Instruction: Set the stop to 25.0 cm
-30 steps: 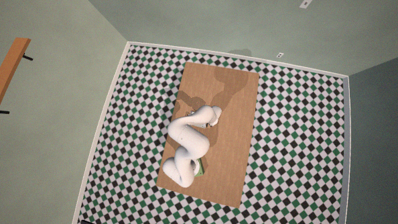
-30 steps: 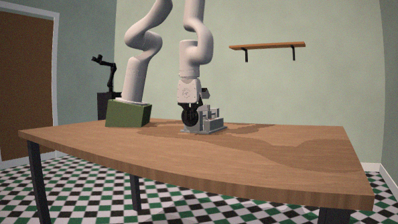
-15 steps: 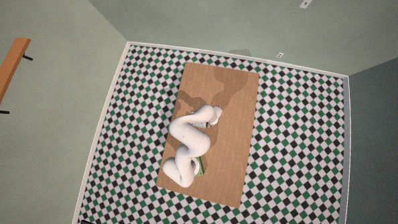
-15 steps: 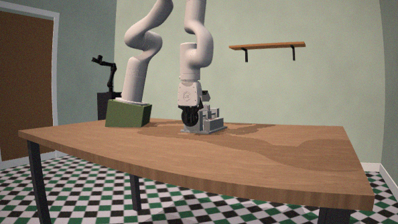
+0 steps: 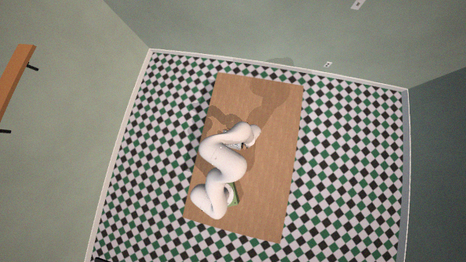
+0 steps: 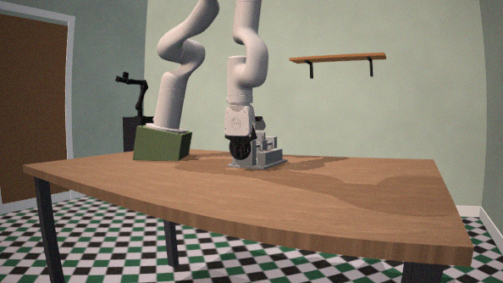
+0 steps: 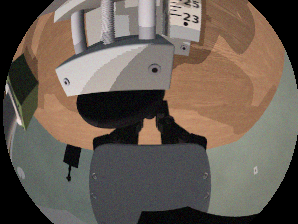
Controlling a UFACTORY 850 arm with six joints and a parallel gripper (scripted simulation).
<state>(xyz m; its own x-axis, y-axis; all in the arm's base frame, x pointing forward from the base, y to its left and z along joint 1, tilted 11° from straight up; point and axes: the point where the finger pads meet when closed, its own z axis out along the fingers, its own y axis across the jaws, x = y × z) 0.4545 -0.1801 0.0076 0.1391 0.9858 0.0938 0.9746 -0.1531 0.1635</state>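
Right now the handwheel is 20 mm to the left of my hand.
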